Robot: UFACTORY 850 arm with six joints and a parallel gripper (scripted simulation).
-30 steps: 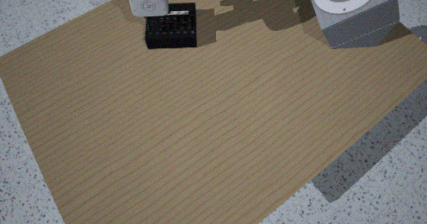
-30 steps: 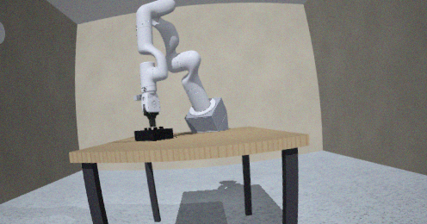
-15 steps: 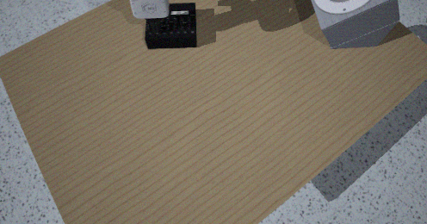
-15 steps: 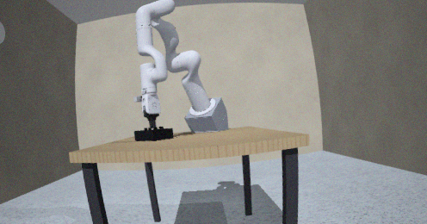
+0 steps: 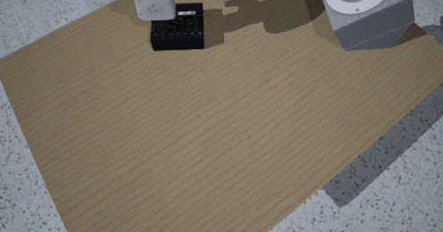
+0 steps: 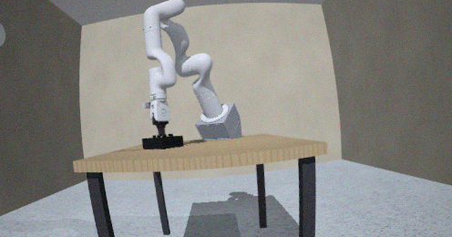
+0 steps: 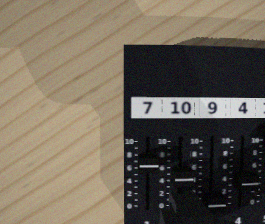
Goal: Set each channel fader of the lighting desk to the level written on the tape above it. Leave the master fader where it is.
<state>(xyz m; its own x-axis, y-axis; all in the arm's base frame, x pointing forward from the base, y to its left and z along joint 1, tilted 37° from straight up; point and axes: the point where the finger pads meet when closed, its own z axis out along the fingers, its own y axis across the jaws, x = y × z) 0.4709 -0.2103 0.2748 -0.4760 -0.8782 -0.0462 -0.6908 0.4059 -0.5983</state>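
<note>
Now: the fader 2 1 cm behind my hand, 2 cm to the right of it and 2 cm below it. From my hand the other things lie so: fader 1: 4 cm to the right, 2 cm below; fader 3: 2 cm behind, 1 cm to the left, 2 cm below; fader 4: 5 cm behind, 1 cm to the left, 2 cm below.
</note>
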